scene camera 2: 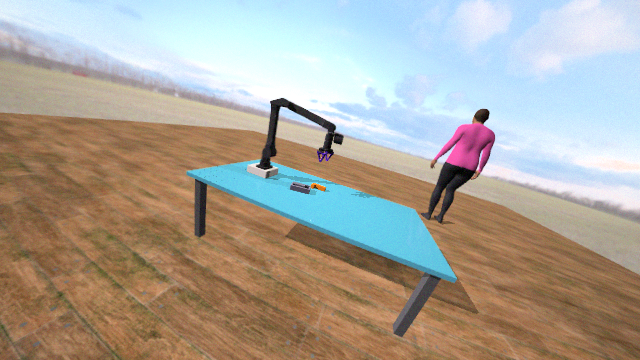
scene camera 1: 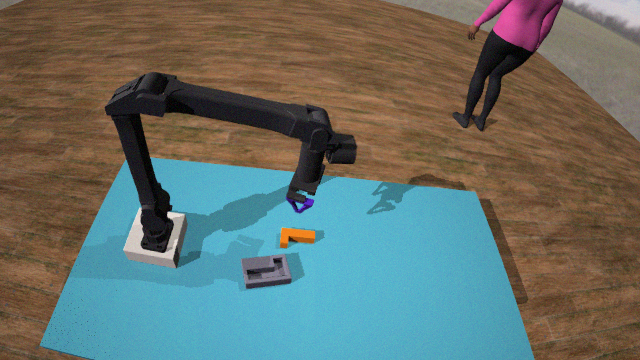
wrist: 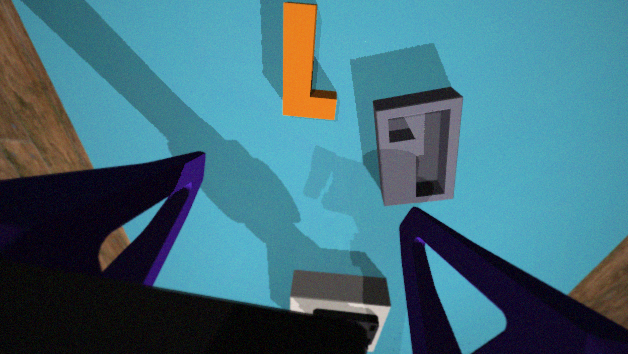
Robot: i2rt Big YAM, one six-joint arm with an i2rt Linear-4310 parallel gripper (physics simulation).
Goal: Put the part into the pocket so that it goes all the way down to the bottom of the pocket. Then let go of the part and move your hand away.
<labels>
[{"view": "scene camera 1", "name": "my gripper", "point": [302, 199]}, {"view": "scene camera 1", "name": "grey pocket block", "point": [273, 270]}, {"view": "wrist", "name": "my gripper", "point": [311, 192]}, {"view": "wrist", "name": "orange L-shaped block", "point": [299, 99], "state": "on the table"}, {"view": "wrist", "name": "grey pocket block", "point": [417, 135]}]
</labels>
